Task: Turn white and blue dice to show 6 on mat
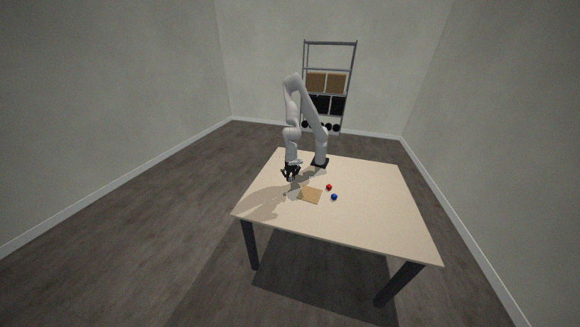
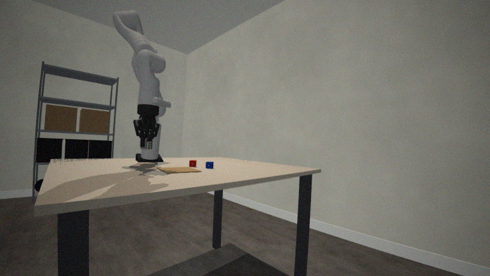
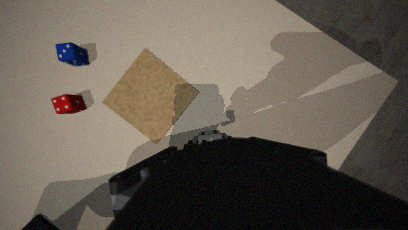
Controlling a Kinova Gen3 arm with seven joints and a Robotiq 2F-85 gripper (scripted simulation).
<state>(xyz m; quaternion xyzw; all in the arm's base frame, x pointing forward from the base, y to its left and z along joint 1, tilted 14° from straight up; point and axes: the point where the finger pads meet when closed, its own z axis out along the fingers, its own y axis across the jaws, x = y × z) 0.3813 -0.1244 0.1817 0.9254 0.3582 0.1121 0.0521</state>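
Now: hand 140 mm to the right of the tan mat, 100 mm above it and 10 mm past it. The rest, counted from my hand: white die: 10 mm below; blue die: 290 mm to the left, 90 mm below, 30 mm behind; red die: 250 mm to the left, 110 mm behind, 90 mm below.
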